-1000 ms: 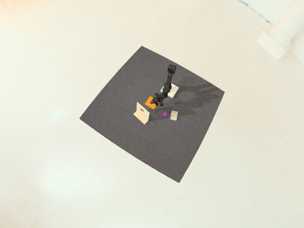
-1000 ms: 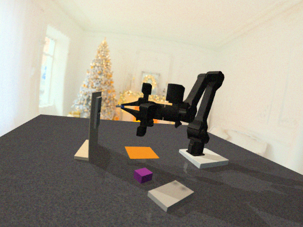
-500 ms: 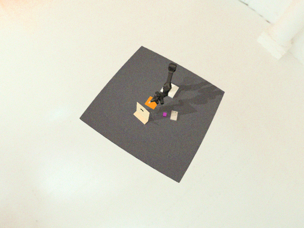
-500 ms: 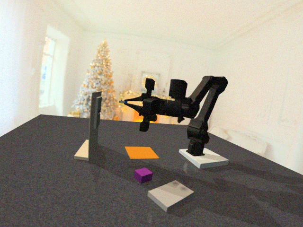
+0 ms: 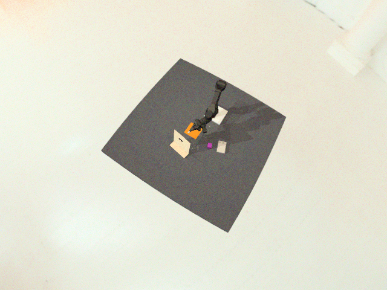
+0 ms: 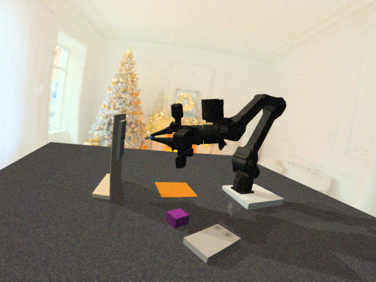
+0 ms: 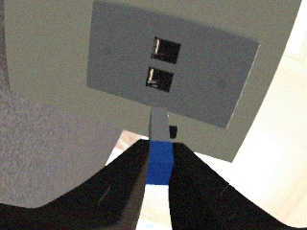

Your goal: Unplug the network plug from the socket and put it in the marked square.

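The orange marked square is 170 mm below my gripper tip, 100 mm behind it and 10 mm to the right of it. Round my gripper tip: flat grey slab 280 mm to the left, 170 mm below, 100 mm behind; upright panel 100 mm ahead, 70 mm below, 20 mm to the right; blue network plug 10 mm ahead.
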